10 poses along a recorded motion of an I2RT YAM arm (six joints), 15 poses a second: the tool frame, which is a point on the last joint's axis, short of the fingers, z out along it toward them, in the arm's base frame.
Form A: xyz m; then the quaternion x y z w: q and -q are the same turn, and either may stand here.
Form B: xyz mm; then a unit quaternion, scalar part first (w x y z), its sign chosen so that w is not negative. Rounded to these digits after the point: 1 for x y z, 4 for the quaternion.
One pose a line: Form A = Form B
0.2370 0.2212 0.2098 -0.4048 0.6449 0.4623 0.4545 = 237.0 221.2 209.8 0.4545 -0.4048 0.6449 0.4623
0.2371 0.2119 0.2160 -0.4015 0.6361 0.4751 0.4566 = 237.1 211.9 216.0 0.4566 -0.4015 0.6361 0.4751
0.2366 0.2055 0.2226 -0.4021 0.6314 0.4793 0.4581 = 236.6 205.5 222.6 0.4581 -0.4021 0.6314 0.4793
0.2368 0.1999 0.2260 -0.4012 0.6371 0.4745 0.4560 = 236.8 199.9 226.0 0.4560 -0.4012 0.6371 0.4745
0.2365 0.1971 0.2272 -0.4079 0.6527 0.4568 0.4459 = 236.5 197.1 227.2 0.4459 -0.4079 0.6527 0.4568
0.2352 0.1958 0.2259 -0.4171 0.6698 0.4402 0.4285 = 235.2 195.8 225.9 0.4285 -0.4171 0.6698 0.4402
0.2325 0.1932 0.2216 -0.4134 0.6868 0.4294 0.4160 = 232.5 193.2 221.6 0.4160 -0.4134 0.6868 0.4294
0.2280 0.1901 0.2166 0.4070 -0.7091 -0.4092 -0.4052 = 228.0 190.1 216.6 0.4052 -0.4070 0.7091 0.4092
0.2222 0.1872 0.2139 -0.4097 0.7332 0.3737 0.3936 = 222.2 187.2 213.9 0.3936 -0.4097 0.7332 0.3737
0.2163 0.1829 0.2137 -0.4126 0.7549 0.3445 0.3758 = 216.3 182.9 213.7 0.3758 -0.4126 0.7549 0.3445
